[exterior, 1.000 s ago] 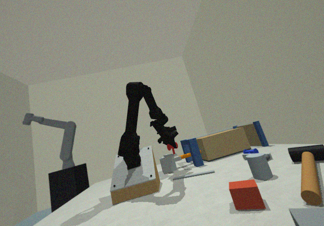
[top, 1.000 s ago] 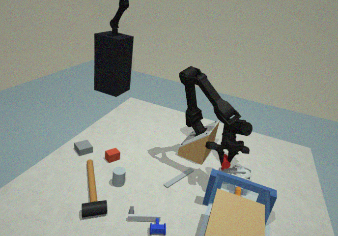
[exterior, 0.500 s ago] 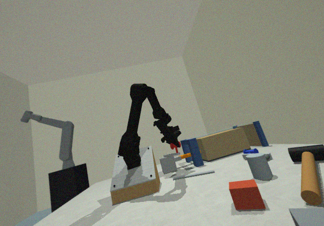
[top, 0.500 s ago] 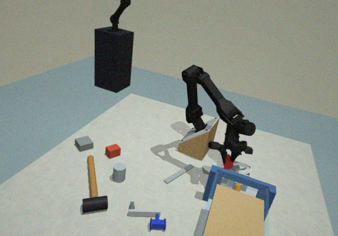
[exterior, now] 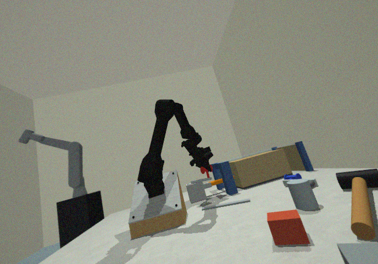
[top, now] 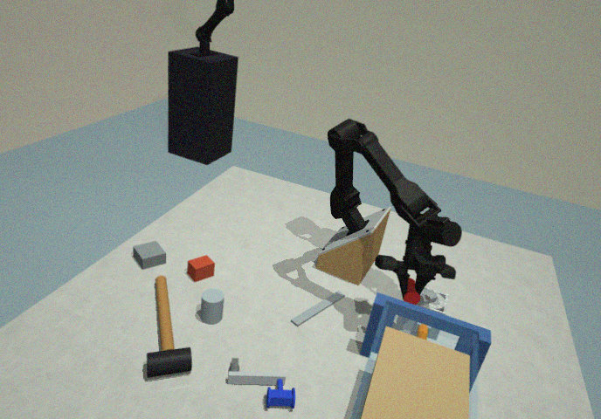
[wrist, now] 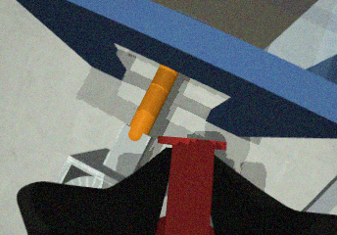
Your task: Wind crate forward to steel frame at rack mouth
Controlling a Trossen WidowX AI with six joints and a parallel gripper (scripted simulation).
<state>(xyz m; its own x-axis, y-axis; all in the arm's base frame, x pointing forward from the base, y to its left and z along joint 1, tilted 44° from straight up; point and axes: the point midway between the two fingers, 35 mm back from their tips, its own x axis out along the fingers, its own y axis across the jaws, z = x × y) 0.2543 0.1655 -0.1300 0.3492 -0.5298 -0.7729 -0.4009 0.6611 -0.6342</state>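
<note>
Now: the red-knobbed crank handle 5 cm behind my gripper tip, 1 cm to the left of it and 3 cm below it. From my gripper tip the other things lie so: blue steel frame (6 cm ahead, 6 cm to the left, 2 cm below); then red knob (2 cm behind, 1 cm to the right); then winch (12 cm behind, 4 cm to the left, 10 cm below).
</note>
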